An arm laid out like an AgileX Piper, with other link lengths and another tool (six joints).
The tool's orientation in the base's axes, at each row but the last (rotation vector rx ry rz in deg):
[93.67 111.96 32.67]
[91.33 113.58 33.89]
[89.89 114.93 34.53]
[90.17 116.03 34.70]
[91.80 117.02 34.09]
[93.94 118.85 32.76]
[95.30 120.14 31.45]
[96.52 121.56 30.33]
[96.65 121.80 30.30]
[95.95 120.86 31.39]
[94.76 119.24 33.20]
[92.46 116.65 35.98]
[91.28 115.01 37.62]
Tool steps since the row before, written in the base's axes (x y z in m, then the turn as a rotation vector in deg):
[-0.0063 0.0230 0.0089 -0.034 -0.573 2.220]
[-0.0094 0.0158 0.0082 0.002 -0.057 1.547]
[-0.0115 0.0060 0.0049 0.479 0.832 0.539]
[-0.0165 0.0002 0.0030 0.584 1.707 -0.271]
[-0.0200 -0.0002 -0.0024 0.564 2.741 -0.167]
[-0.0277 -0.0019 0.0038 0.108 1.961 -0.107]
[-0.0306 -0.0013 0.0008 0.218 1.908 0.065]
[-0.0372 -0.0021 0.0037 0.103 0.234 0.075]
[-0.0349 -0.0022 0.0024 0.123 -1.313 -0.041]
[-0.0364 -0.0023 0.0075 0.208 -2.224 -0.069]
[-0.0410 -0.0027 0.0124 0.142 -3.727 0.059]
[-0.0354 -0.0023 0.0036 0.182 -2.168 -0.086]
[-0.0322 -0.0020 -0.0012 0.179 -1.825 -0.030]
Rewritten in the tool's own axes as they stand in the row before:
[0.0223 0.0049 -0.0112 -0.835 1.250 -1.732]
[0.0160 0.0014 -0.0121 -0.251 0.962 -1.186]
[0.0075 -0.0041 -0.0110 0.648 0.887 -0.082]
[0.0032 -0.0104 -0.0127 1.570 0.666 0.649]
[0.0041 -0.0168 -0.0102 2.571 0.943 0.602]
[0.0035 -0.0203 -0.0190 1.899 0.446 0.253]
[0.0050 -0.0248 -0.0173 1.812 0.617 0.165]
[0.0055 -0.0295 -0.0223 0.202 0.174 0.002]
[0.0051 -0.0284 -0.0199 -1.305 -0.195 0.020]
[0.0049 -0.0265 -0.0257 -2.210 -0.331 0.033]
[0.0050 -0.0265 -0.0334 -3.672 -0.622 -0.205]
[0.0046 -0.0253 -0.0247 -2.147 -0.360 0.037]
[0.0045 -0.0250 -0.0199 -1.816 -0.256 0.015]

